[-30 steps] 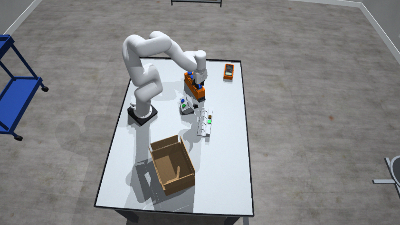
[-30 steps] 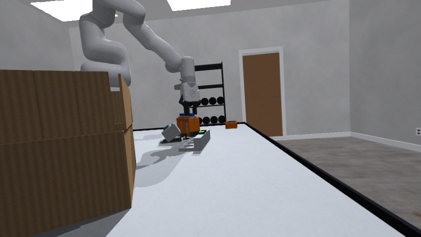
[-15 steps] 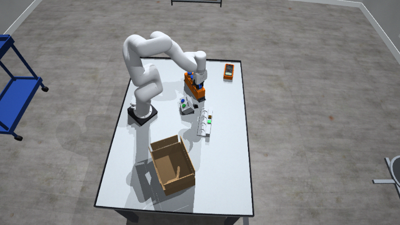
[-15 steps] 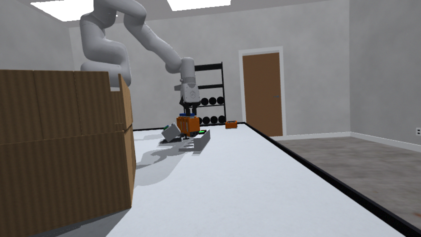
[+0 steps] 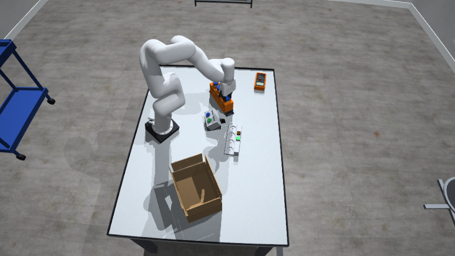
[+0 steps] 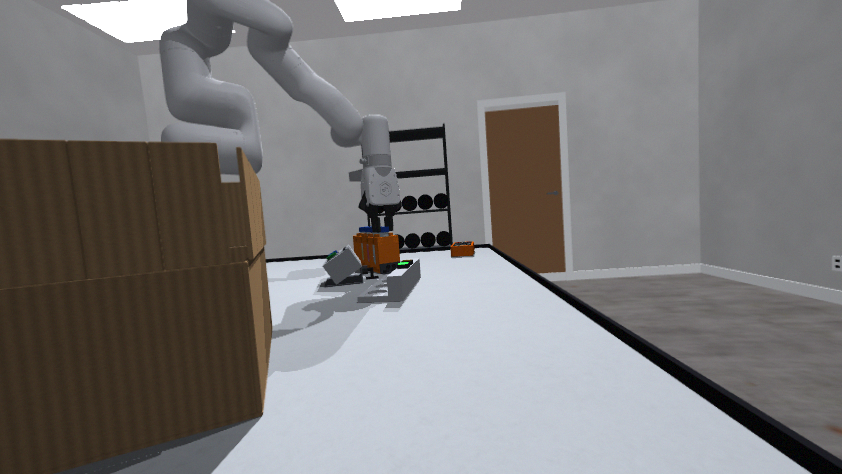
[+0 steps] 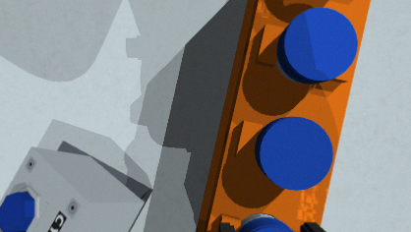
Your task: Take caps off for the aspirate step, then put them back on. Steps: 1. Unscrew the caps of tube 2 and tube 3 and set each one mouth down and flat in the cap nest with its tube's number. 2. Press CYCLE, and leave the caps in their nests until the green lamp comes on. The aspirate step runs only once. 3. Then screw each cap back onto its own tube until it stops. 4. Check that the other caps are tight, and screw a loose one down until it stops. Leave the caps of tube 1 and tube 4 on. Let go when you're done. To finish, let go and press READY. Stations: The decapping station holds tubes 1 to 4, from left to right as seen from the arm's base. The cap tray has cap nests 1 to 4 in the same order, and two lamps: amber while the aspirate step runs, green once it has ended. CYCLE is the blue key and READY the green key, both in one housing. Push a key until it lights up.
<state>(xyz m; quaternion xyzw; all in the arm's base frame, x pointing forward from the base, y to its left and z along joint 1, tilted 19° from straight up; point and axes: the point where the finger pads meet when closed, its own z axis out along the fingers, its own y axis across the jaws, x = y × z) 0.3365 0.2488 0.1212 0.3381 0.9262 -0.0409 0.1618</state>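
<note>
Now: the green key 15 cm to the right of my hand, 9 cm behind it and 6 cm below it. Also, from my hand: blue cap (8 cm to the left, 6 cm behind, 1 cm below); then blue key (11 cm to the right, 11 cm behind, 6 cm below); then grey key housing (13 cm to the right, 8 cm below, 8 cm behind).
</note>
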